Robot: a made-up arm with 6 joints. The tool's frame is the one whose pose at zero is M. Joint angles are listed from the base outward.
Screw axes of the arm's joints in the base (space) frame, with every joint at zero. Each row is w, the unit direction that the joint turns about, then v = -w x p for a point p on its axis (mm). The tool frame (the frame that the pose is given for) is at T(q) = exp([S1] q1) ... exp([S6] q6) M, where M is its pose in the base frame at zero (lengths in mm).
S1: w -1 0 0 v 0 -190 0
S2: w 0 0 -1 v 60 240 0
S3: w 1 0 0 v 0 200 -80
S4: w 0 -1 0 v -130 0 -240
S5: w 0 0 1 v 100 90 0
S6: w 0 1 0 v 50 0 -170
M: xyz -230 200 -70 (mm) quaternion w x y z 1 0 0 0
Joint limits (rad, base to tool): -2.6..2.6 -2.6..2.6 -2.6..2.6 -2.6..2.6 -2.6..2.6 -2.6..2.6
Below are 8 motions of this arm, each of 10 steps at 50 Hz.
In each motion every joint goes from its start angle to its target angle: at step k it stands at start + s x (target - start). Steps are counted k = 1, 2, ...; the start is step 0. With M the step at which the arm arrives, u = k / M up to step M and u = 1 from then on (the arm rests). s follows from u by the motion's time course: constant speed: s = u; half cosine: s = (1 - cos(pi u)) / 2; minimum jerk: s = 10 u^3 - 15 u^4 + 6 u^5.
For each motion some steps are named. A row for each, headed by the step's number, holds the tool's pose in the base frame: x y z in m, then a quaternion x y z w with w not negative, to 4 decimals.
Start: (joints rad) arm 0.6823 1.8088 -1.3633 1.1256 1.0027 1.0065
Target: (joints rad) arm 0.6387 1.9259 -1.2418 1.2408 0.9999 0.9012
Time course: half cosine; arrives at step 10
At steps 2, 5, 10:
2: -0.2347 0.2279 -0.1372 -0.5775 0.6429 -0.4349 0.2530
5: -0.2274 0.2147 -0.1662 -0.5881 0.6230 -0.4320 0.2818
10: -0.2155 0.1975 -0.2025 -0.6009 0.5967 -0.4297 0.3134

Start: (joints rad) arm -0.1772 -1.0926 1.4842 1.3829 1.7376 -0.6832
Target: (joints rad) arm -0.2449 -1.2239 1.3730 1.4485 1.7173 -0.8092
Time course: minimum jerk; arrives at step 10
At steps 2, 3, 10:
2: -0.5678 0.2636 0.0699 0.5148 -0.7766 0.2817 0.2293
3: -0.5697 0.2573 0.0627 0.5176 -0.7783 0.2802 0.2188
10: -0.5779 0.2099 0.0019 0.5386 -0.7890 0.2649 0.1313

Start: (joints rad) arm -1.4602 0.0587 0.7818 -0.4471 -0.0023 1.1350
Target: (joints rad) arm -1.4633 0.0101 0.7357 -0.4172 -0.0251 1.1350
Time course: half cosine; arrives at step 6
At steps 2, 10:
2: -0.1043 -0.0551 0.3967 0.6498 0.3203 0.6190 0.3033
10: -0.1186 -0.0473 0.3927 0.6411 0.3298 0.6154 0.3188

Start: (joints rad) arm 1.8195 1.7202 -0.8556 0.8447 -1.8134 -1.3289
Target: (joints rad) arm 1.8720 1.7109 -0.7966 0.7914 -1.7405 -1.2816
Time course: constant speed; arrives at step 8
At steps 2, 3, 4, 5, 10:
2: 0.0965 -0.3810 0.1670 0.3089 0.5471 0.0322 0.7773
3: 0.1007 -0.3839 0.1699 0.3092 0.5499 0.0343 0.7751
4: 0.1049 -0.3868 0.1727 0.3095 0.5528 0.0364 0.7728
5: 0.1091 -0.3897 0.1755 0.3098 0.5558 0.0385 0.7705
10: 0.1219 -0.3978 0.1841 0.3108 0.5648 0.0448 0.7632

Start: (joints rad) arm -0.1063 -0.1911 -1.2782 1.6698 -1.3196 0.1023
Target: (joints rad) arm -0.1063 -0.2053 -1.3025 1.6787 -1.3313 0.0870
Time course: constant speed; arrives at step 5
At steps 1, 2, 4, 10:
1: 0.2765 -0.4089 -0.1912 0.1510 -0.6764 0.0578 0.7186
2: 0.2785 -0.4103 -0.1885 0.1517 -0.6775 0.0601 0.7172
4: 0.2825 -0.4132 -0.1831 0.1531 -0.6797 0.0647 0.7144
10: 0.2845 -0.4145 -0.1803 0.1539 -0.6808 0.0670 0.7129

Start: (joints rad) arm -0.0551 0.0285 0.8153 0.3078 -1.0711 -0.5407
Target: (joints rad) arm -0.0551 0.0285 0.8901 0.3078 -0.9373 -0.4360
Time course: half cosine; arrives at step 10
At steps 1, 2, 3, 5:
1: -0.0408 0.4988 0.0872 0.2766 -0.1101 -0.6181 0.7276
2: -0.0424 0.5000 0.0898 0.2821 -0.1084 -0.6141 0.7291
3: -0.0450 0.5018 0.0936 0.2908 -0.1059 -0.6078 0.7313
5: -0.0518 0.5063 0.1039 0.3135 -0.0991 -0.5906 0.7370

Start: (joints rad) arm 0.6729 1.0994 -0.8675 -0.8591 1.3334 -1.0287
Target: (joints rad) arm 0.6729 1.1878 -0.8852 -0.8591 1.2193 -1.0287
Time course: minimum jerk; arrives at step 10
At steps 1, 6, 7, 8, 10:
1: 0.2257 0.2305 0.0838 -0.1750 -0.0461 -0.1716 0.9684
6: 0.2513 0.2330 0.0758 -0.2066 -0.0526 -0.2205 0.9518
7: 0.2573 0.2332 0.0741 -0.2136 -0.0538 -0.2317 0.9475
8: 0.2613 0.2333 0.0729 -0.2183 -0.0546 -0.2393 0.9445
10: 0.2636 0.2333 0.0723 -0.2209 -0.0550 -0.2435 0.9428

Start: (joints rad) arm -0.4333 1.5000 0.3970 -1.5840 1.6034 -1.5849
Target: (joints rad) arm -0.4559 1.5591 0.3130 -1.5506 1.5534 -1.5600
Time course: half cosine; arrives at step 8
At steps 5, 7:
5: 0.3094 -0.1059 0.2403 0.6616 -0.4670 -0.5169 0.2777
7: 0.3116 -0.1048 0.2434 0.6519 -0.4615 -0.5275 0.2894

